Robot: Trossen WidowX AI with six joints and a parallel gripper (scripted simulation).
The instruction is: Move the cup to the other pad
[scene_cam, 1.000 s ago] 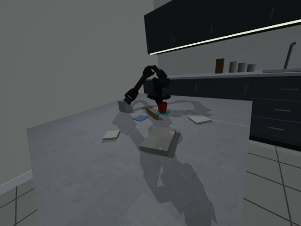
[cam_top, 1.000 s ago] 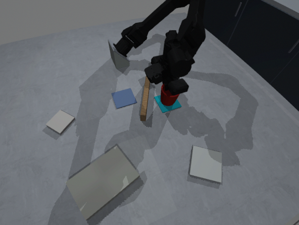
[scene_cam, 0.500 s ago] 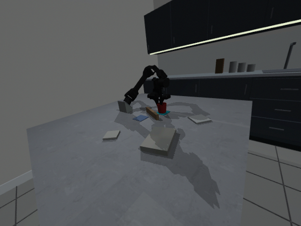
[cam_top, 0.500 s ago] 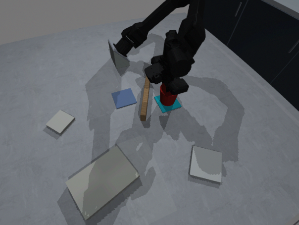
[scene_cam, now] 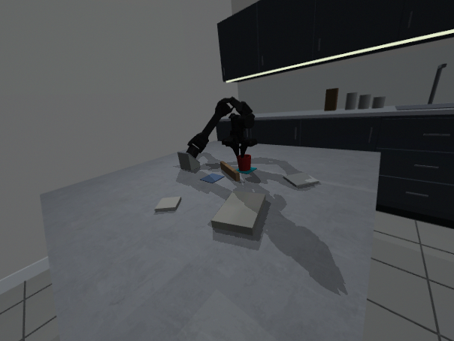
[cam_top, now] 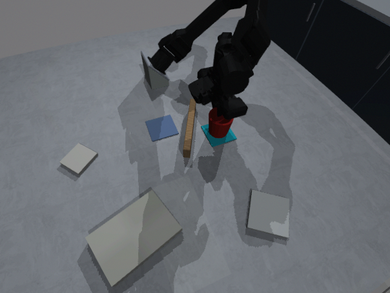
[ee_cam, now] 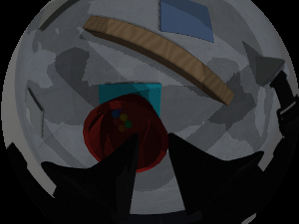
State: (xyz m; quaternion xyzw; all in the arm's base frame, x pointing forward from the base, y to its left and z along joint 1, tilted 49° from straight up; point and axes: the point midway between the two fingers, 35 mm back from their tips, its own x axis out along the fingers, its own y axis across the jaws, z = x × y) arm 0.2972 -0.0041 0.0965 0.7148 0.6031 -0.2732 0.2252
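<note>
Now: gripper tip 30 mm short of the red cup and 20 mm above it. From my gripper tip the other things lie so: cyan pad (70 mm below, 30 mm ahead); then white slab (310 mm ahead, 60 mm below, 30 mm to the right); then wooden bar (80 mm to the right, 50 mm below, 20 mm behind).
</note>
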